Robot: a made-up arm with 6 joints. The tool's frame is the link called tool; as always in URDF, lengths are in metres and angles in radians. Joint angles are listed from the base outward. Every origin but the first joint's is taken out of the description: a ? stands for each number. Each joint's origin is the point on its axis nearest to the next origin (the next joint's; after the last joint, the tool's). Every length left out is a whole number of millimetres.
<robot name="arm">
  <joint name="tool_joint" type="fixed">
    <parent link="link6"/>
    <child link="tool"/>
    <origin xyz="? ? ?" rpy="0 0 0"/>
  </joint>
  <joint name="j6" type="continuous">
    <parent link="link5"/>
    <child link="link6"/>
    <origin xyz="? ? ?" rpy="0 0 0"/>
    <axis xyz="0 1 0"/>
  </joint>
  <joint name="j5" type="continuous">
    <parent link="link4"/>
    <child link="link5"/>
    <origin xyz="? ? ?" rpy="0 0 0"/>
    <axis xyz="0 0 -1"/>
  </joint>
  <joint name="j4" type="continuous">
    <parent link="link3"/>
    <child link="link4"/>
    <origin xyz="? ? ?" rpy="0 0 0"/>
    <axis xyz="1 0 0"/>
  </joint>
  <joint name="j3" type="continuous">
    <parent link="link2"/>
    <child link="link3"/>
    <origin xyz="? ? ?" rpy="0 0 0"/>
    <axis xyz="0 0 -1"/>
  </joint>
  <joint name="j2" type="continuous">
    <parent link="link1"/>
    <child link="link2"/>
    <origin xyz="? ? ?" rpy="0 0 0"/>
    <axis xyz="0 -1 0"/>
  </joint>
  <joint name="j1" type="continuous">
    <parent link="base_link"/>
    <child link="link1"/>
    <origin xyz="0 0 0.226" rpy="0 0 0"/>
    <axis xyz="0 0 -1"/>
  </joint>
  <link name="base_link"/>
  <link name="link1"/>
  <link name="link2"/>
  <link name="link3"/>
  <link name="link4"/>
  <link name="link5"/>
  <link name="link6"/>
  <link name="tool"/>
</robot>
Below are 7 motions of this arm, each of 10 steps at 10 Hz.
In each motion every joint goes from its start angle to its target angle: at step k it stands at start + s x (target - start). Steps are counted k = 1, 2, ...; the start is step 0. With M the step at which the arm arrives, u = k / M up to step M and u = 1 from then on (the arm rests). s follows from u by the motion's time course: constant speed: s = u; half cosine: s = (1 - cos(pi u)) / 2; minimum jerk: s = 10 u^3 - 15 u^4 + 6 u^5.
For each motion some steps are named. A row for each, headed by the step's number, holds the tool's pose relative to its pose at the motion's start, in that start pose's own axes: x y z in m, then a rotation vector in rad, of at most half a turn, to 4 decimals.
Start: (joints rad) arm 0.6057 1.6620 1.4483 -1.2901 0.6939 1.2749
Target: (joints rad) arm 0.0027 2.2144 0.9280 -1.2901 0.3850 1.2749
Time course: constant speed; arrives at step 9
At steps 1, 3, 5, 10:
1: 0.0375 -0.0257 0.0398 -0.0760 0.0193 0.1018
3: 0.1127 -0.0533 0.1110 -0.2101 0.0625 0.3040
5: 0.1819 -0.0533 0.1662 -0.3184 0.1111 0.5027
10: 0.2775 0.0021 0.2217 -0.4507 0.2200 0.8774

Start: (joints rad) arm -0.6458 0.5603 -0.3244 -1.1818 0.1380 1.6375
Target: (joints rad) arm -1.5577 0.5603 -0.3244 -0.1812 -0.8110 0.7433
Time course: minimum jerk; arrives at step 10
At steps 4, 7, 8, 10:
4: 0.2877 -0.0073 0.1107 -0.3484 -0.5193 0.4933
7: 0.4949 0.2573 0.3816 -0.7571 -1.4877 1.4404
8: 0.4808 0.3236 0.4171 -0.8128 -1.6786 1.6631
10: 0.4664 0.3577 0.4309 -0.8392 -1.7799 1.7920

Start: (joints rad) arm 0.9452 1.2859 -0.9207 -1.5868 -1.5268 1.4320
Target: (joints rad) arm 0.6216 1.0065 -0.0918 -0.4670 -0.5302 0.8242
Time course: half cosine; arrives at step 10
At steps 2, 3, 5, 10:
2: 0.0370 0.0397 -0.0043 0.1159 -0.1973 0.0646
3: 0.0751 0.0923 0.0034 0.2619 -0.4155 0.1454
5: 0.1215 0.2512 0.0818 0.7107 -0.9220 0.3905
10: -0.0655 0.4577 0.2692 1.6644 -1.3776 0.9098

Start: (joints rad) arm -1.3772 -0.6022 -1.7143 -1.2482 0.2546 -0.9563
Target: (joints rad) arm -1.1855 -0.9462 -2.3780 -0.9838 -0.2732 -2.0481
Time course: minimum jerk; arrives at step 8
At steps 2, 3, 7, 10:
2: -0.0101 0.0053 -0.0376 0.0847 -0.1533 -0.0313
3: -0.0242 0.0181 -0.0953 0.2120 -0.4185 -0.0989
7: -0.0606 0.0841 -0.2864 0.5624 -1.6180 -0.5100
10: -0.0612 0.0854 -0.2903 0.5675 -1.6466 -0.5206

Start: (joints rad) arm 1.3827 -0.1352 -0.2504 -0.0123 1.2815 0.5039
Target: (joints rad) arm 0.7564 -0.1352 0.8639 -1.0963 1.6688 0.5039
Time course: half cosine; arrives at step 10
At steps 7, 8, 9, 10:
7: -0.0474 -0.0878 -0.0020 0.0652 -0.8965 -0.7143
8: -0.0495 -0.0960 0.0031 0.0661 -1.0242 -0.8031
9: -0.0505 -0.1006 0.0072 0.0649 -1.1066 -0.8580
10: -0.0509 -0.1020 0.0088 0.0641 -1.1350 -0.8765

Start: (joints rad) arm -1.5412 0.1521 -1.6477 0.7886 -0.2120 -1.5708
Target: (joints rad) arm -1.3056 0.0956 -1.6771 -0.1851 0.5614 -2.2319
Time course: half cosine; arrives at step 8
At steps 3, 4, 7, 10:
3: 0.1006 0.0106 0.0566 -0.2631 -0.2054 0.3137
4: 0.1553 0.0440 0.0892 -0.3946 -0.3516 0.5366
7: 0.2288 0.1841 0.1407 -0.5858 -0.7338 1.1533
10: 0.2302 0.1975 0.1426 -0.5923 -0.7659 1.2085

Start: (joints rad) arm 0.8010 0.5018 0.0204 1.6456 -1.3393 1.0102
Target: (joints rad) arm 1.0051 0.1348 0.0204 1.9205 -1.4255 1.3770
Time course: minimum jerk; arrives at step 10
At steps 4, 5, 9, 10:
4: 0.0447 0.0112 0.0061 0.0430 0.0452 -0.0896
5: 0.0725 0.0131 0.0109 0.0670 0.0678 -0.1426
9: 0.1514 0.0004 0.0285 0.1297 0.1175 -0.2909
10: 0.1528 -0.0001 0.0288 0.1308 0.1182 -0.2936

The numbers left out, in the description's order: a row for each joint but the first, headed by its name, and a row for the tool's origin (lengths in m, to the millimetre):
tool: 0.024 0 -0.102
j6: -0.111 -0.191 0
j5: 0 -0.099 -0.104
j4: -0.362 -0.002 0
j3: -0.071 0 -0.028
j2: -0.102 0.25 0

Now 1 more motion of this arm.
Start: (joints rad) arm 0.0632 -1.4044 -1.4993 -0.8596 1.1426 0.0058
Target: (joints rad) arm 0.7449 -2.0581 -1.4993 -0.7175 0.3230 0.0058
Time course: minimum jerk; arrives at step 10
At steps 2, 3, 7, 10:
2: -0.0050 0.0097 -0.0078 0.0387 0.0354 0.0165
3: -0.0130 0.0294 -0.0229 0.1164 0.0930 0.0488
7: -0.0216 0.2266 -0.1192 0.7775 0.2006 0.3104
10: -0.0089 0.2916 -0.1307 0.9581 0.1470 0.3823

